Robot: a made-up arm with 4 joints. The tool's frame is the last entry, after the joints.
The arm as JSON. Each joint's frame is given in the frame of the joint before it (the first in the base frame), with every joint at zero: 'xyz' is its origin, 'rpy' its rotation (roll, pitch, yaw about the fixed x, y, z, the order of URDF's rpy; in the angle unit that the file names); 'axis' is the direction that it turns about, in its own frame. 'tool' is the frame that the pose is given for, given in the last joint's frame.
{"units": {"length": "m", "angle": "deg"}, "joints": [
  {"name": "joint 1", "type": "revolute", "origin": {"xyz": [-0.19, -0.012, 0.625], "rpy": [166.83, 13.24, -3.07]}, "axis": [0.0, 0.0, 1.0]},
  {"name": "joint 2", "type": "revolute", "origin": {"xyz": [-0.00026, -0.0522, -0.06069], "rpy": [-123.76, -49.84, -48.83]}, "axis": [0.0, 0.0, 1.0]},
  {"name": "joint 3", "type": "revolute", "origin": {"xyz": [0.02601, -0.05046, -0.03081], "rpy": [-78.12, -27.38, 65.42]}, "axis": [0.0, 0.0, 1.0]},
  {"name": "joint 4", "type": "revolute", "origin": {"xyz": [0.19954, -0.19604, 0.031], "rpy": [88.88, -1.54, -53.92]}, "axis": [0.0, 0.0, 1.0]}
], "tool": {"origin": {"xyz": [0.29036, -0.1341, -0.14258], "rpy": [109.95, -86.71, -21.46]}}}
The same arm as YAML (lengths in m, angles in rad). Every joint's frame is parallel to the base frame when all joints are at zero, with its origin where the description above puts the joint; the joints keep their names.
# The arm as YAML. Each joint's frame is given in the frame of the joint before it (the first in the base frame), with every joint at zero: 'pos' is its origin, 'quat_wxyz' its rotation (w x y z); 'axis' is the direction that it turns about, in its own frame. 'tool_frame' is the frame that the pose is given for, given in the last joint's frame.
length_unit: m
angle_unit: rad
joints:
  - joint: joint 1
    pos: [-0.19, -0.012, 0.625]
    quat_wxyz: [1.0, 0.0, 0.0, 0.0]
    axis: [-0.234902, -0.215601, -0.947807]
  - joint: joint 2
    pos: [0.014, 0.064, 0.046]
    quat_wxyz: [1.0, 0.0, 0.0, 0.0]
    axis: [0.964237, -0.191907, 0.182807]
  - joint: joint 3
    pos: [-0.03, -0.034, -0.046]
    quat_wxyz: [1.0, 0.0, 0.0, 0.0]
    axis: [0.0, 0.0, 1.0]
  - joint: joint 4
    pos: [0.278, 0.031, 0.031]
    quat_wxyz: [1.0, 0.0, 0.0, 0.0]
    axis: [-0.053898, -0.998356, 0.019499]
tool_frame:
  pos: [0.301, 0.124, -0.129]
  quat_wxyz: [0.000032, -0.707107, 0.707107, 0.000024]

